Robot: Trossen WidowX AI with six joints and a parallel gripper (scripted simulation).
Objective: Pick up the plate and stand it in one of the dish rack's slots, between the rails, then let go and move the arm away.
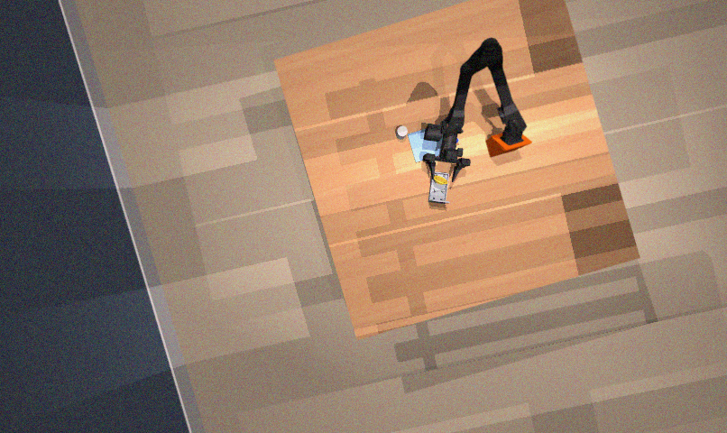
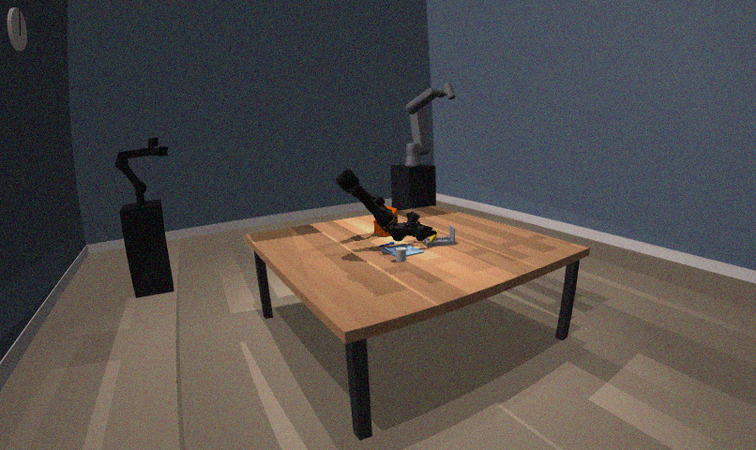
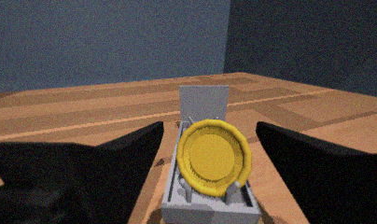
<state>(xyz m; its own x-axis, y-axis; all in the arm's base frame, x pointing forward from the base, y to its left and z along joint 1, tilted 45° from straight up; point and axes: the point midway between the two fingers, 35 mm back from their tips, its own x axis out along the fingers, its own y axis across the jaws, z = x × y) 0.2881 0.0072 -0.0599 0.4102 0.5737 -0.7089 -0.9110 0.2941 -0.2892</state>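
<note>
The small yellow plate is 30 mm below my gripper tip and 10 mm to the right of it. Also, from my gripper tip: grey cup 250 mm to the right, 100 mm ahead, 40 mm below; then grey dish rack 40 mm below, 20 mm to the left, 10 mm ahead; then blue spoon 180 mm to the right, 120 mm behind, 60 mm below.
</note>
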